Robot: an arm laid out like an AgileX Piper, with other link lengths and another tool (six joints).
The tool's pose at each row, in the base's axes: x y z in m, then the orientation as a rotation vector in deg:
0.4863 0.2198 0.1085 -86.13 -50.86 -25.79
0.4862 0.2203 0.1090 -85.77 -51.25 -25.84
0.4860 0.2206 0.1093 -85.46 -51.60 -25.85
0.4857 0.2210 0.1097 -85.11 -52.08 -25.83
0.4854 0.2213 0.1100 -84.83 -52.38 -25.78
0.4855 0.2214 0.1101 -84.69 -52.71 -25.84
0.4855 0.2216 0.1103 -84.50 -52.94 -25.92
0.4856 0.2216 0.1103 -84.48 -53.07 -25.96
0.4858 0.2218 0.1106 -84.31 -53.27 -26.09
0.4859 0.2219 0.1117 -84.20 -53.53 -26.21
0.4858 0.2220 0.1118 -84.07 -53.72 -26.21
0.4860 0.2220 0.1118 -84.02 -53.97 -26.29
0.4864 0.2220 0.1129 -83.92 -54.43 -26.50
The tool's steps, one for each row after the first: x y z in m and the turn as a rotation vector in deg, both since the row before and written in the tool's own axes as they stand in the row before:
0.0004 -0.0004 0.0004 0.28 -0.10 -0.36
0.0002 -0.0003 0.0003 0.25 -0.11 -0.30
0.0002 -0.0005 0.0004 0.30 -0.20 -0.37
0.0001 -0.0004 0.0003 0.25 -0.12 -0.23
0.0002 0.0000 0.0001 0.09 -0.14 -0.27
0.0002 -0.0001 0.0002 0.12 -0.04 -0.24
0.0001 0.0001 0.0000 0.00 -0.06 -0.11
0.0004 0.0000 0.0001 0.08 -0.01 -0.24
0.0009 -0.0006 -0.0001 0.03 -0.07 -0.26
0.0000 -0.0001 0.0001 0.11 -0.08 -0.15
0.0001 0.0002 -0.0001 0.00 -0.11 -0.21
0.0011 -0.0004 -0.0003 -0.02 -0.17 -0.43

